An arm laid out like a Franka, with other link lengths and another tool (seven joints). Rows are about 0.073 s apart.
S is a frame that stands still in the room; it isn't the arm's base.
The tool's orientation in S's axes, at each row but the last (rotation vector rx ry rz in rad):
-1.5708, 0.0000, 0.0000
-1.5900, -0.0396, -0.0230
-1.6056, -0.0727, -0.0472
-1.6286, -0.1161, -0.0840
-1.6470, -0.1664, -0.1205
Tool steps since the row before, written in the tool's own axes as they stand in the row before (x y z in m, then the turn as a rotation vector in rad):
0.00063, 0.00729, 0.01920, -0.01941, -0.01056, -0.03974
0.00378, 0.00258, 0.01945, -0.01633, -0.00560, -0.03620
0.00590, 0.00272, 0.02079, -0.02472, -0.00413, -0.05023
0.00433, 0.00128, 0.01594, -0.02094, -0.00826, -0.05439
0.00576, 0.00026, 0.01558, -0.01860, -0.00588, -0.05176
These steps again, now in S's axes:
0.00063, 0.01920, -0.00729, -0.01941, -0.03974, 0.01056
0.00368, 0.01944, -0.00281, -0.01617, -0.03626, 0.00566
0.00578, 0.02078, -0.00302, -0.02422, -0.05048, 0.00407
0.00420, 0.01594, -0.00170, -0.02092, -0.05430, 0.00889
0.00538, 0.01571, -0.00052, -0.01824, -0.05178, 0.00675

